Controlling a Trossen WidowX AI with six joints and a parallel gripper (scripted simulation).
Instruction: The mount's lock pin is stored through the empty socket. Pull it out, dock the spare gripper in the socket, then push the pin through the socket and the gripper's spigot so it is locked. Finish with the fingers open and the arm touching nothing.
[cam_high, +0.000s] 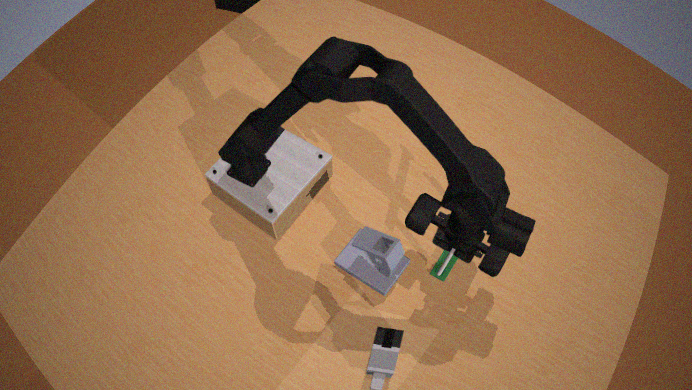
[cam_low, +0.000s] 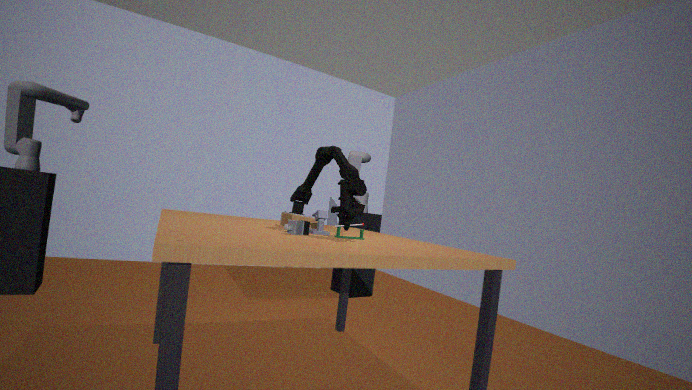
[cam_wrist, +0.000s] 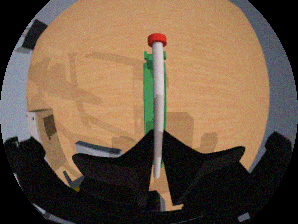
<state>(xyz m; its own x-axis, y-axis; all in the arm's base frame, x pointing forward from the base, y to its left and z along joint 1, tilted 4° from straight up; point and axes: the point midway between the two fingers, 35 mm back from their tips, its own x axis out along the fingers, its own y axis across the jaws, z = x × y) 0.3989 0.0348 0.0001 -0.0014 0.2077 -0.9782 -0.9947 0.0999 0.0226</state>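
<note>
Now: gripper tip 2 cm to the right of the green bracket and 1 cm above it. Round my gripper tip: spare gripper: 2 cm behind, 24 cm to the right, 1 cm below; then grey mount: 12 cm behind, 7 cm to the right, 2 cm above.
</note>
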